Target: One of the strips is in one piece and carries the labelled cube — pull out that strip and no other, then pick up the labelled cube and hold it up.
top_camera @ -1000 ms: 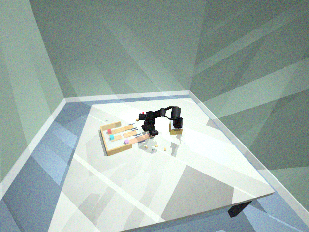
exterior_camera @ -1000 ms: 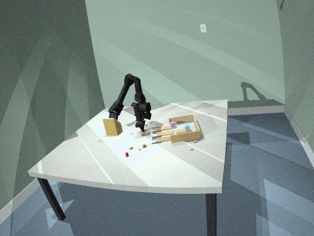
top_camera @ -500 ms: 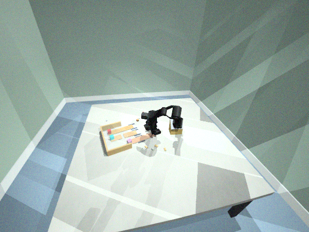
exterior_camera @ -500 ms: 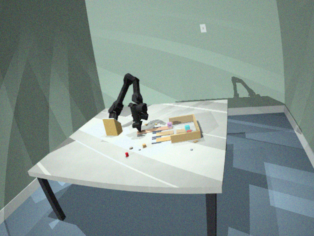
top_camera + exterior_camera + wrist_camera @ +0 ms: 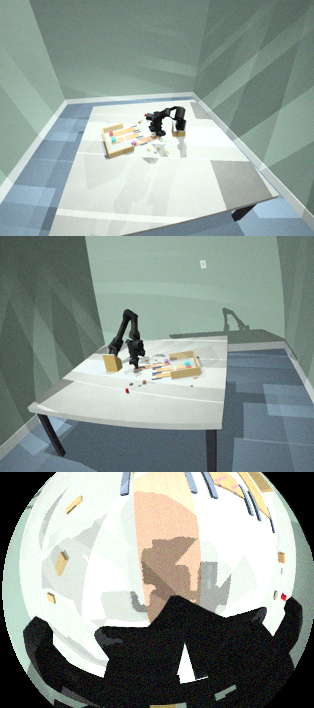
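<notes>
The tan strip is 10 cm ahead of my gripper tip and 4 cm to the left of it. From my gripper tip the other things lie so: red peg: 34 cm to the right, 7 cm ahead, 1 cm above; purple cube marked h: 21 cm ahead, 8 cm to the left, 2 cm above.
</notes>
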